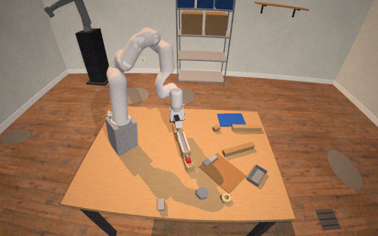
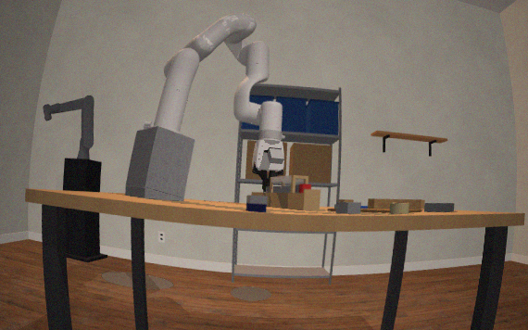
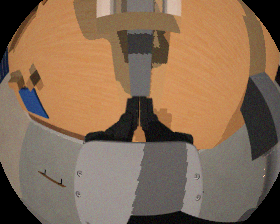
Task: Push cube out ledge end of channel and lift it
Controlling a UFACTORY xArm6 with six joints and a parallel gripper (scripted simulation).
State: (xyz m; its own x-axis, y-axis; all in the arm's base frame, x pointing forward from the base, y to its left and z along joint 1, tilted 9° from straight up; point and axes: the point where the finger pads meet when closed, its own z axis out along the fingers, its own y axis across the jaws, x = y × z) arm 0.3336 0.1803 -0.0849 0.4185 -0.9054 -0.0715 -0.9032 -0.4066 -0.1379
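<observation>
Now: the small red cube 280 mm to the right of my hand, 130 mm ahead of it and 10 mm below it. Also, from my hand: brown block 280 mm ahead, 70 mm to the left, 50 mm below; then blue mat 390 mm ahead, 210 mm to the left, 60 mm below; then wooden channel 160 mm to the right, 70 mm ahead, 10 mm below.
</observation>
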